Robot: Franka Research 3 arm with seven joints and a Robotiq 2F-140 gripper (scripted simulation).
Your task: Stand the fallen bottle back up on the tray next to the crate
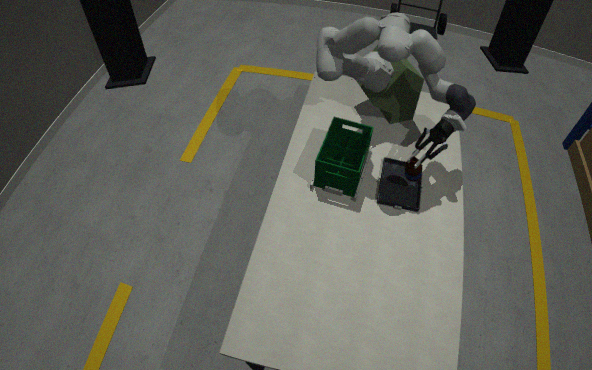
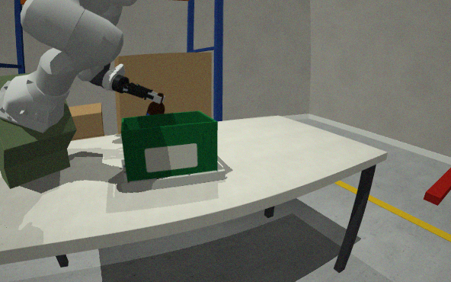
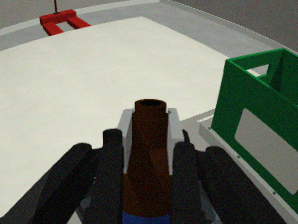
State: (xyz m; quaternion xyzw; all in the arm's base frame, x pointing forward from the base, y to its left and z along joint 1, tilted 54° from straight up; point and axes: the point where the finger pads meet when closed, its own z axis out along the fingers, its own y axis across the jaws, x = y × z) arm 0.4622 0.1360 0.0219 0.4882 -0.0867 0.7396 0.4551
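My gripper is now 6 cm above the brown bottle. Round my hand: green crate (28 cm to the right, 13 cm behind, 12 cm below); then dark grey tray (20 cm below, 2 cm to the right, 2 cm behind).
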